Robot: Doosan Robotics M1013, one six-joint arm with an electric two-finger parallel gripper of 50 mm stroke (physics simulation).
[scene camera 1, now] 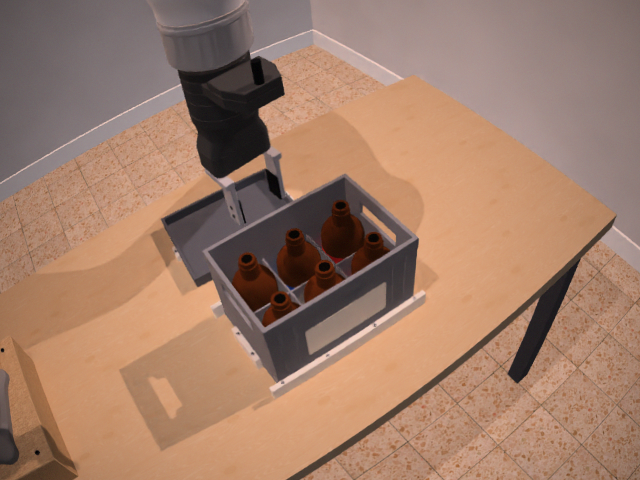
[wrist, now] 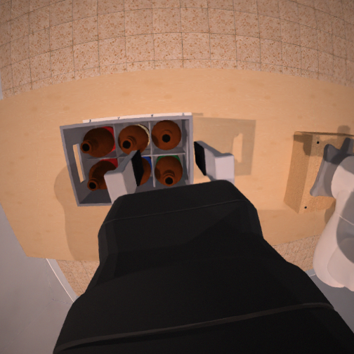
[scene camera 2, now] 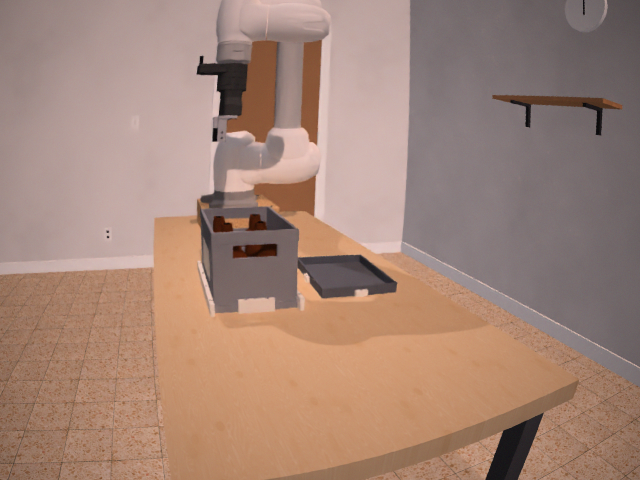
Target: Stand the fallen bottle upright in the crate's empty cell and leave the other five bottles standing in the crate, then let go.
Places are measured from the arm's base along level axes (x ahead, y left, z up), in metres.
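Pixels of known places: gripper, fingertip midpoint: (scene camera 1: pixel 258 206) (scene camera 2: pixel 218 141); arm's base, origin of the base link: (scene camera 2: pixel 234 203).
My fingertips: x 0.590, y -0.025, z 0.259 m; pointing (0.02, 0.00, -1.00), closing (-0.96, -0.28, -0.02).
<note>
Ahead of a thing's pixels: the offset from my fingertips to its middle. "spot": to the spot under its first point. Level surfaces: height alone.
The grey crate {dx +0.075, dy +0.068, dz -0.264 m} (scene camera 1: pixel 356 299) (scene camera 2: pixel 253 281) (wrist: pixel 68 165) stands on the table with a brown bottle in each cell. In scene camera 1, bottles {dx -0.017, dy +0.097, dz -0.266 m} (scene camera 1: pixel 254 286) {dx +0.066, dy +0.108, dz -0.266 m} (scene camera 1: pixel 298 262) {dx +0.156, dy +0.131, dz -0.266 m} (scene camera 1: pixel 341 236) fill the far row and bottles {dx +0.002, dy +0.005, dz -0.266 m} (scene camera 1: pixel 280 311) {dx +0.082, dy +0.028, dz -0.266 m} (scene camera 1: pixel 324 286) {dx +0.171, dy +0.044, dz -0.266 m} (scene camera 1: pixel 370 256) the near row. All stand upright with necks up; none lies fallen. The corner bottle (wrist: pixel 166 134) in the upper right cell of the wrist view stands upright in its cell. My gripper (scene camera 1: pixel 261 210) (scene camera 2: pixel 219 135) (wrist: pixel 167 156) is open and empty, high above the crate and clear of the bottles. Lower bottle parts are hidden by the crate walls.
A shallow dark tray {spot: dx -0.085, dy +0.332, dz -0.347 m} (scene camera 1: pixel 192 240) (scene camera 2: pixel 343 273) lies beside the crate. White strips {spot: dx +0.091, dy -0.034, dz -0.323 m} (scene camera 1: pixel 351 343) edge the crate's base on the table {dz -0.352 m} (scene camera 1: pixel 480 206) (scene camera 2: pixel 336 392). The robot's base stands on a wooden block (wrist: pixel 301 175) at the table's other end.
</note>
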